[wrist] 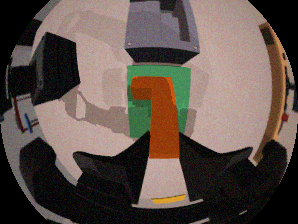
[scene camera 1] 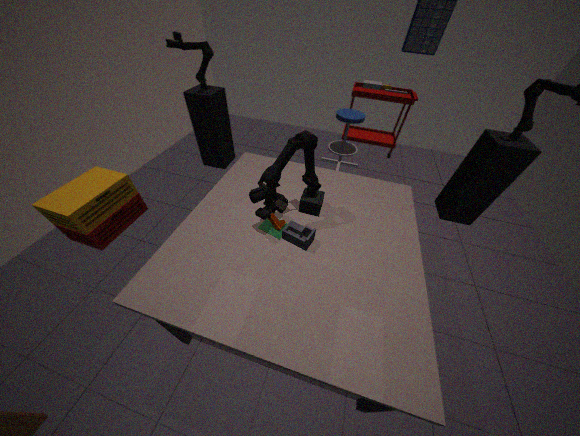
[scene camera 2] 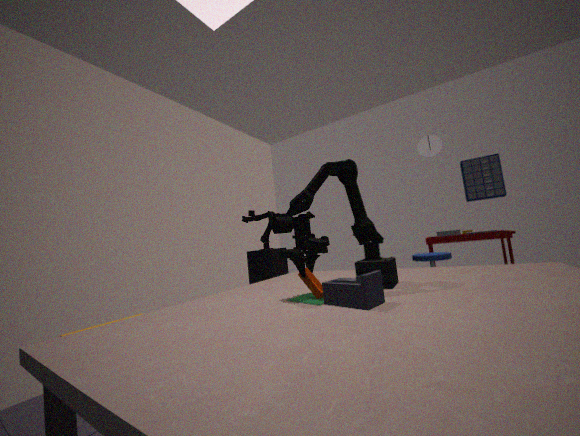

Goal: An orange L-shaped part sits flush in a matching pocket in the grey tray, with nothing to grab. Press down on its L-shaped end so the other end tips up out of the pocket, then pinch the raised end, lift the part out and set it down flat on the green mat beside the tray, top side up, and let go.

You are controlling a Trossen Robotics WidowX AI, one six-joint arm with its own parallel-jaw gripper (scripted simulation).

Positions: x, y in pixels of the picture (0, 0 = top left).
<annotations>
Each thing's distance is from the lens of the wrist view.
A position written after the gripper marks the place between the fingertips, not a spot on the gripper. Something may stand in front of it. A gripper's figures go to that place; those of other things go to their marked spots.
gripper (wrist: 162, 134): 10 cm
orange L-shaped part (wrist: 164, 142): 9 cm
</annotations>
